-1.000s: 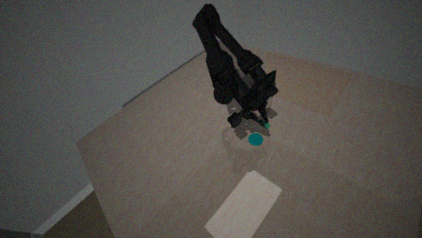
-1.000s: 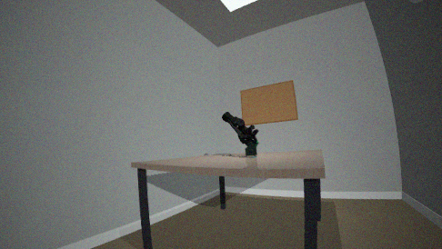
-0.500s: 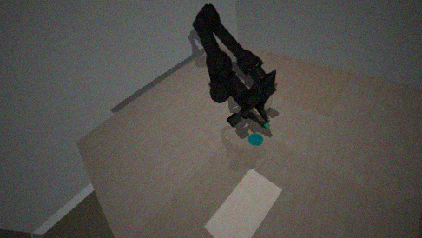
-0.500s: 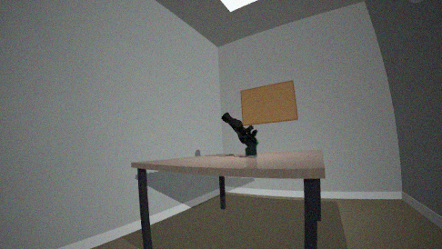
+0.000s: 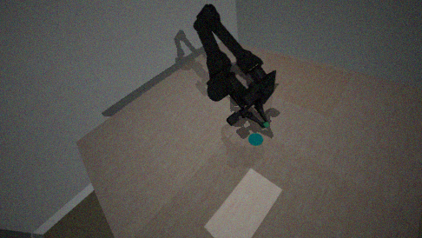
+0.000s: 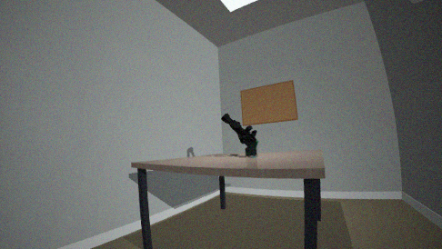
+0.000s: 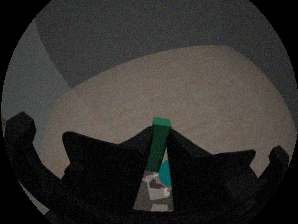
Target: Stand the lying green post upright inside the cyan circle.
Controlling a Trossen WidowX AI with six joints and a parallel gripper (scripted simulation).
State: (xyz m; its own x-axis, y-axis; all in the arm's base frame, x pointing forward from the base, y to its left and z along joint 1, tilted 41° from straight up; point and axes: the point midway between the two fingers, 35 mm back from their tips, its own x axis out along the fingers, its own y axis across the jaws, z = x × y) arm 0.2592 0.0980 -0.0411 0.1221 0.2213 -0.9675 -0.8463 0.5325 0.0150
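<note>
Now: gripper tip 120 mm above the cyan circle and 30 mm to the left of it. Also, from my gripper tip: green post (20 mm below, 10 mm to the right, 10 mm behind).
</note>
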